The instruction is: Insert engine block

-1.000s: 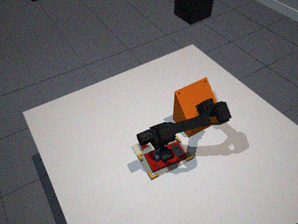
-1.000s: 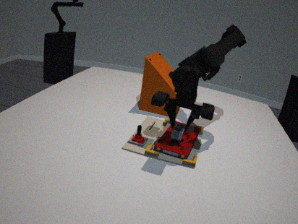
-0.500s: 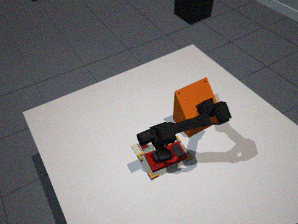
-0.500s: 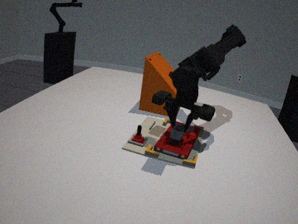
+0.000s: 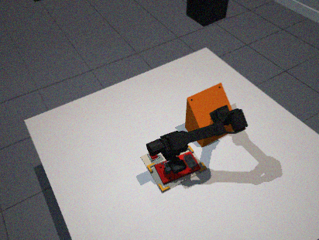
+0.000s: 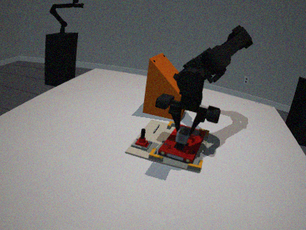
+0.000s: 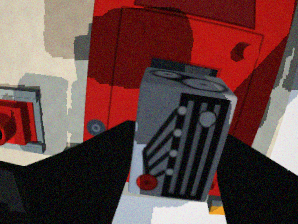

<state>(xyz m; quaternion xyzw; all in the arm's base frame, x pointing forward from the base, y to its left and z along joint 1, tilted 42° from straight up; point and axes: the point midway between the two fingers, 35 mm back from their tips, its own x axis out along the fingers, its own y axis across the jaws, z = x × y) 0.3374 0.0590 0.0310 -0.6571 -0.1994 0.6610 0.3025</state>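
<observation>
Right now the engine block is 1 cm below my gripper tip.
</observation>
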